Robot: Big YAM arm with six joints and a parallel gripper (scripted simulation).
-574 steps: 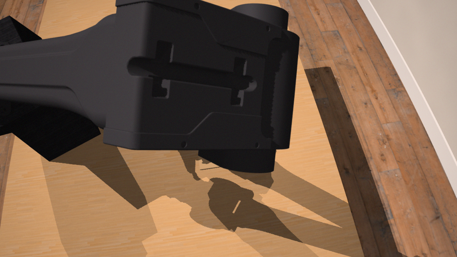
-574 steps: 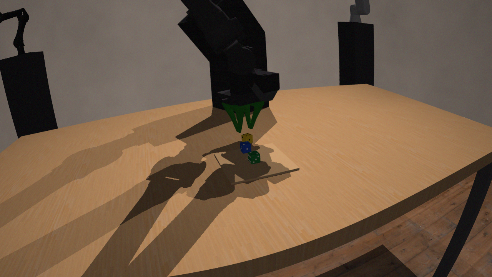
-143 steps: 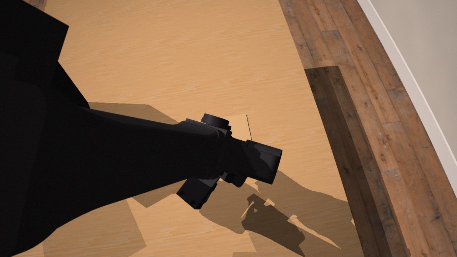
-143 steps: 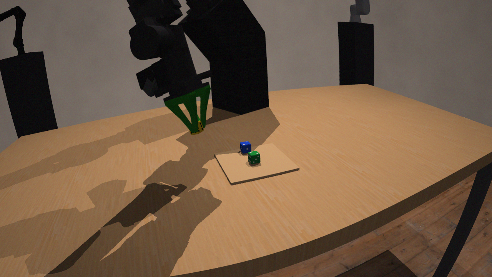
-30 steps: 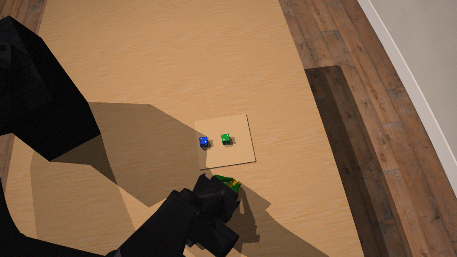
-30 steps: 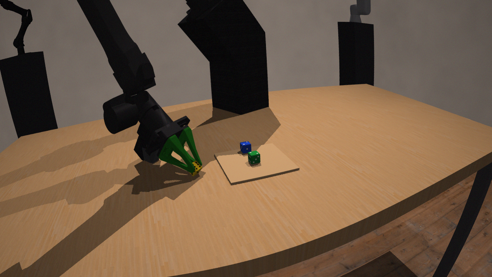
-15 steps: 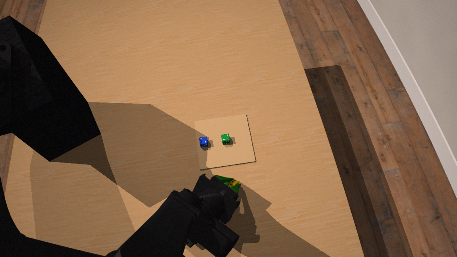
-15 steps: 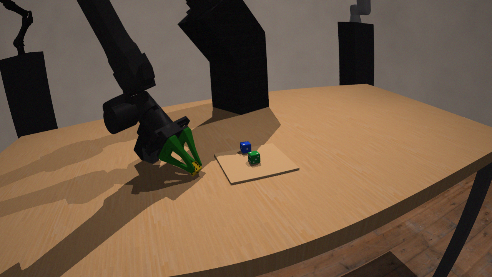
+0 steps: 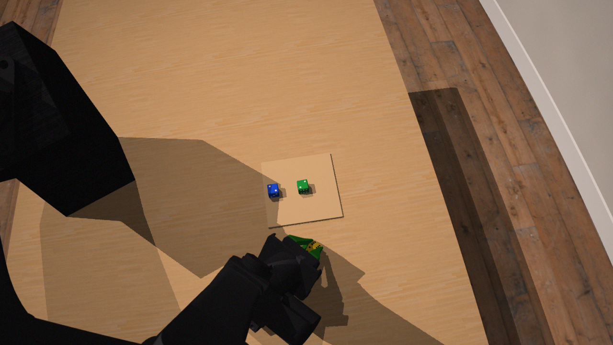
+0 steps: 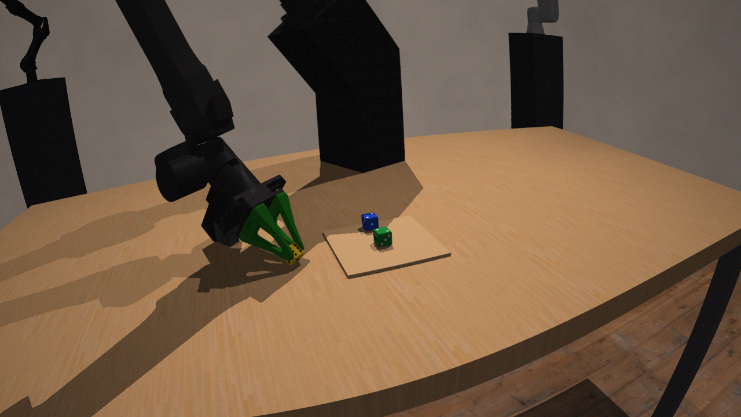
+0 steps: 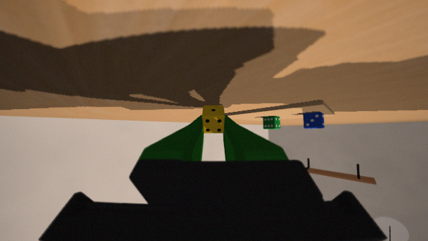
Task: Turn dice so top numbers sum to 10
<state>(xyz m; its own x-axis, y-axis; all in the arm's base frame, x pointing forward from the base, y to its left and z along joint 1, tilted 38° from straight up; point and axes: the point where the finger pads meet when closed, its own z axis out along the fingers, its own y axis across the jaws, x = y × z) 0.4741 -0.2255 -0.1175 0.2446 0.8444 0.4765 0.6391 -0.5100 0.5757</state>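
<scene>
The yellow die is 10 mm below my hand. Round my hand: green die (120 mm to the left, 10 mm below); then blue die (60 mm behind, 130 mm to the left, 10 mm below); then tan mat (10 mm behind, 130 mm to the left, 20 mm below).
</scene>
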